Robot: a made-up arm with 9 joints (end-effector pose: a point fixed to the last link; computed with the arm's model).
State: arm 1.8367 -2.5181 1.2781 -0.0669 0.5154 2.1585 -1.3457 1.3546 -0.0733
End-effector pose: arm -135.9 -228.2 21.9 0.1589 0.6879 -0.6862 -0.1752
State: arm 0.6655 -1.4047 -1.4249 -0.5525 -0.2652 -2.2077 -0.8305 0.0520 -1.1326
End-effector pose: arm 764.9 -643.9 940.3 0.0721 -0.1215 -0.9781 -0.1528
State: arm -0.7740 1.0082 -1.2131 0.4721 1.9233 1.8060 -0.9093 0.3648 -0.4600
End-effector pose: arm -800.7 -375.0 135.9 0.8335 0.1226 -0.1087 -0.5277
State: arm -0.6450 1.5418 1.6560 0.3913 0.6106 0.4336 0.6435 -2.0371 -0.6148
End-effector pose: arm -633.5 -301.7 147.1 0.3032 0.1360 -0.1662 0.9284
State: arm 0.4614 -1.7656 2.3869 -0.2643 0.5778 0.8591 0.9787 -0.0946 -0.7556
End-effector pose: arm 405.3 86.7 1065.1 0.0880 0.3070 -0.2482 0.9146
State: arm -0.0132 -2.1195 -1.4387 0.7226 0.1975 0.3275 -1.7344 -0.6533 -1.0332
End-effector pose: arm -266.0 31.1 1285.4 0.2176 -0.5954 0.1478 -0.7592
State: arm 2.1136 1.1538 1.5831 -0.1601 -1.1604 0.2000 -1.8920 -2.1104 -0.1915
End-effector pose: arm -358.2 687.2 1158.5 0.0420 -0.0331 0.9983 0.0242
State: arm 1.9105 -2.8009 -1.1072 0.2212 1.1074 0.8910 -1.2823 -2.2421 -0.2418
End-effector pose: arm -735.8 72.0 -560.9 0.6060 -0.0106 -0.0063 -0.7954
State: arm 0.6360 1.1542 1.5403 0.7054 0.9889 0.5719 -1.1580 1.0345 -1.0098
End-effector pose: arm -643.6 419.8 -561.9 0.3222 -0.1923 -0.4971 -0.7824
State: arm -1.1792 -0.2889 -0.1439 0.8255 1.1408 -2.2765 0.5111 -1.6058 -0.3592
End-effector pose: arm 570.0 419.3 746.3 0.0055 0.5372 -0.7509 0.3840
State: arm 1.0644 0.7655 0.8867 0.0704 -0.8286 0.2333 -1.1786 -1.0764 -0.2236
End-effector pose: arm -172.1 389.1 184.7 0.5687 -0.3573 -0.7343 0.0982
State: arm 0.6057 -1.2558 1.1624 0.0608 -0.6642 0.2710 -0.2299 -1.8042 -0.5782
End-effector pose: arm 226.3 -662.5 1005.5 0.2463 -0.5603 -0.7138 -0.3404
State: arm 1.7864 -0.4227 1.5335 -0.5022 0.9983 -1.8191 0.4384 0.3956 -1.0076
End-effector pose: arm 599.1 594.5 455.4 0.1555 -0.1112 -0.1095 -0.9754
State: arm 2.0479 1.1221 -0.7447 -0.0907 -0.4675 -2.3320 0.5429 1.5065 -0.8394
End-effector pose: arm -446.1 497.8 893.2 0.2561 0.2359 0.9285 0.1293
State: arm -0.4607 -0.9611 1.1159 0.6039 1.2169 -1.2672 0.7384 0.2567 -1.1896
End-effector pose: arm 395.1 -155.3 1009.1 0.2644 0.3625 0.8584 0.2485
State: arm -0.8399 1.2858 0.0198 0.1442 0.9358 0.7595 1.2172 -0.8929 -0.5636
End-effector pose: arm -704.3 -149.6 676.2 0.1602 0.9342 -0.2712 -0.1677
